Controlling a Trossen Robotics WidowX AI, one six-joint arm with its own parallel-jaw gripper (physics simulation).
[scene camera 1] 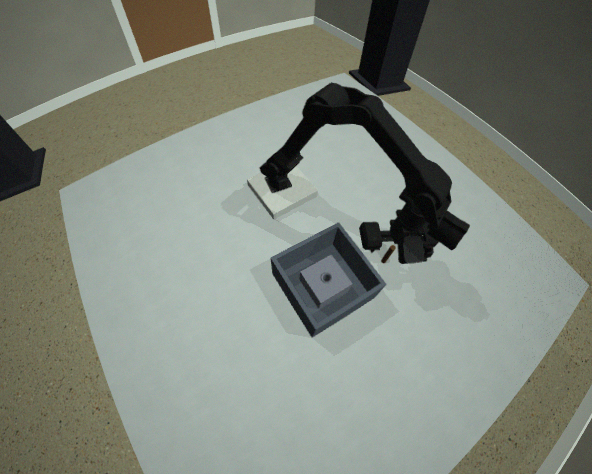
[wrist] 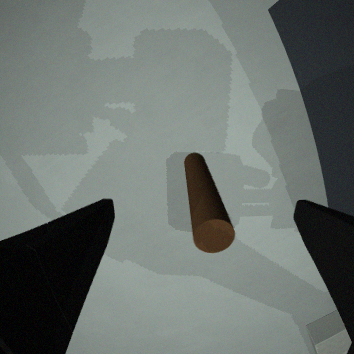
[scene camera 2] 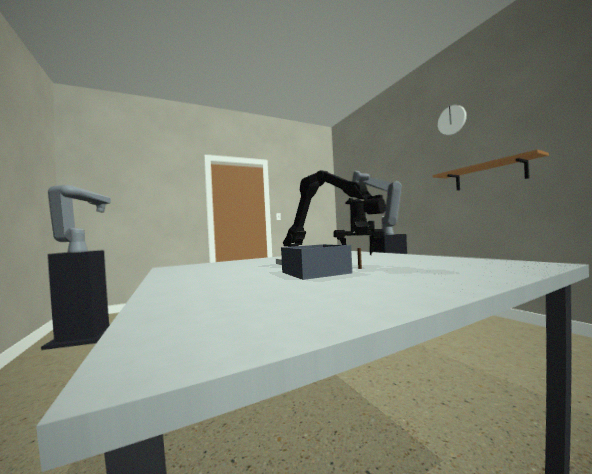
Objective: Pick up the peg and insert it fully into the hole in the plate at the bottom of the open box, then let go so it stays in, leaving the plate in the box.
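Frame: origin at the arm's base, x back, y right, z up, level; millimetres.
Where they show: gripper, fingertip midpoint: [scene camera 1: 388,250] [wrist: 206,209] [scene camera 2: 358,255]; arm's base, link origin: [scene camera 1: 278,182].
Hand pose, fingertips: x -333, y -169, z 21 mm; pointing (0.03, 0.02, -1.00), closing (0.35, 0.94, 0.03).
Observation:
Things, the pixels of their top centre, and the offset from my fingertips. "*": a spot on its surface instead. Level surfaces: height alone.
- brown peg, top centre: [wrist: 213,236] [scene camera 1: 392,247] [scene camera 2: 359,248] dx -7, dy +0, dz +29 mm
- open blue-grey box, top centre: [scene camera 1: 328,271] [scene camera 2: 314,246] dx -4, dy +183, dz +47 mm
- light grey plate, top centre: [scene camera 1: 326,277] dx -4, dy +183, dz +10 mm
- round dark hole, surface spot: [scene camera 1: 326,277] * dx +3, dy +177, dz -12 mm
- white table, surface height: dz -51 mm
The brown peg [scene camera 1: 388,254] [scene camera 2: 359,259] [wrist: 206,200] stands upright on the table beside the box. My gripper [scene camera 1: 392,249] [scene camera 2: 357,248] [wrist: 206,209] is open, with its fingers wide apart and pointing down. In the wrist view the peg's top shows between the two fingers, with a gap on each side. The open blue-grey box [scene camera 1: 349,308] [scene camera 2: 327,261] [wrist: 327,95] stands next to the peg. The light grey plate [scene camera 1: 312,280] lies on the box's floor, with a round dark hole [scene camera 1: 326,277] in its top. The plate is hidden in scene camera 2.
The box's raised walls stand close to one finger. The arm's pale base block [scene camera 1: 301,191] sits behind the box on the white table [scene camera 1: 210,360] [scene camera 2: 250,320]. Dark pedestals [scene camera 1: 387,50] [scene camera 2: 77,295] stand beyond the table. The arm's shadows fall around the peg.

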